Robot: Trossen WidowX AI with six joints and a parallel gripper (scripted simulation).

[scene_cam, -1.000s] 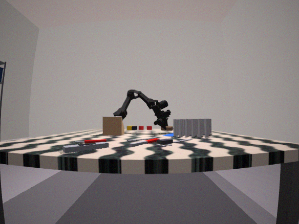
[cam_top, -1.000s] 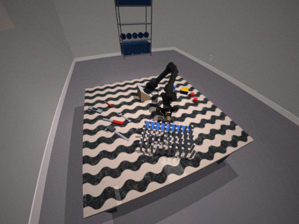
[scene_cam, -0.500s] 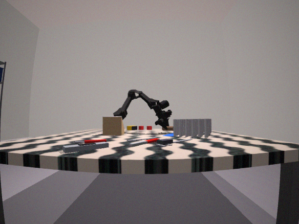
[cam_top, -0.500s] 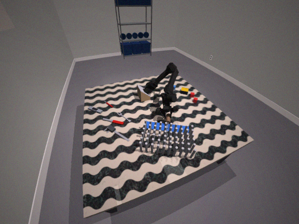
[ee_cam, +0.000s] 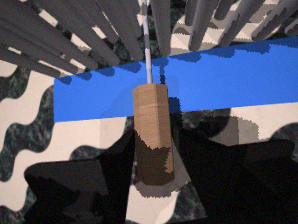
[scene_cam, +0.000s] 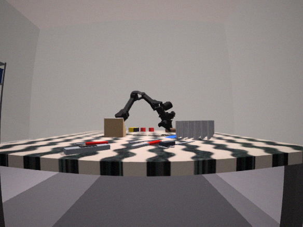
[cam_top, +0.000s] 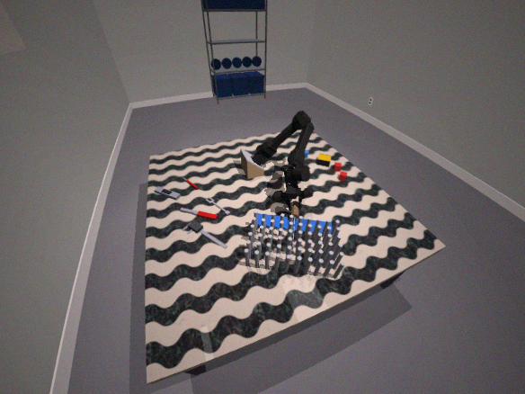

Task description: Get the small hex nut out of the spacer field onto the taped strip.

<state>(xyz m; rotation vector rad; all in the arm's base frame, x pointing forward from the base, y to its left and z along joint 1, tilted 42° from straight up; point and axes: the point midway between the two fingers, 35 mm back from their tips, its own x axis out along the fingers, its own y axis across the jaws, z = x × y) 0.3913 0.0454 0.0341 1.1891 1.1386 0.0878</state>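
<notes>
The blue taped strip is 50 mm ahead of my gripper tip, 30 mm to the right of it and 40 mm below it. Also, from my gripper tip: thin hook tool (90 mm ahead, 50 mm to the right); small wrench (190 mm behind, 350 mm to the right, 30 mm below); red-handled tool (180 mm behind, 460 mm to the right, 30 mm below).
</notes>
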